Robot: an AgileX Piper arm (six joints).
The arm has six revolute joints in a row. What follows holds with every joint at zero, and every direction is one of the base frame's.
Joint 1 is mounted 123 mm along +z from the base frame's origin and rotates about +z.
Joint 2 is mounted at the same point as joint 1 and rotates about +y.
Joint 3 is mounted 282.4 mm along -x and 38.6 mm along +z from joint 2 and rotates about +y.
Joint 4 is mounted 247.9 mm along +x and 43.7 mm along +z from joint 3 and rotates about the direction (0.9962, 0, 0.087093).
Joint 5 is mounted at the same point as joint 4 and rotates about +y.
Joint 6 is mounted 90.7 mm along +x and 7.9 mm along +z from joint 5 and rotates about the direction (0.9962, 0, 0.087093).
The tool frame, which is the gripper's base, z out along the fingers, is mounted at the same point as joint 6; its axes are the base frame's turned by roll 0, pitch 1.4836 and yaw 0 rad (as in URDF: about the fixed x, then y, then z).
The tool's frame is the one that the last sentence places.
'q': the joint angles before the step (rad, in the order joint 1, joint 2, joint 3, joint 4, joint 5, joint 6). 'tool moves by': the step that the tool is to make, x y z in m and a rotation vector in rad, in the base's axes. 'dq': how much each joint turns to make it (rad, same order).
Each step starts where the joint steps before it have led.
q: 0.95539 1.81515 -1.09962 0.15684 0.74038 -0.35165
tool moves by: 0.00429 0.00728 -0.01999 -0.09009 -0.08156 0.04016
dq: 0.03182 0.06953 -0.01779 -0.17029 -0.02796 0.09546
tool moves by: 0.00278 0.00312 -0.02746 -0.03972 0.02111 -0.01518
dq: -0.00001 0.07964 -0.00001 -0.01105 -0.03458 0.02324
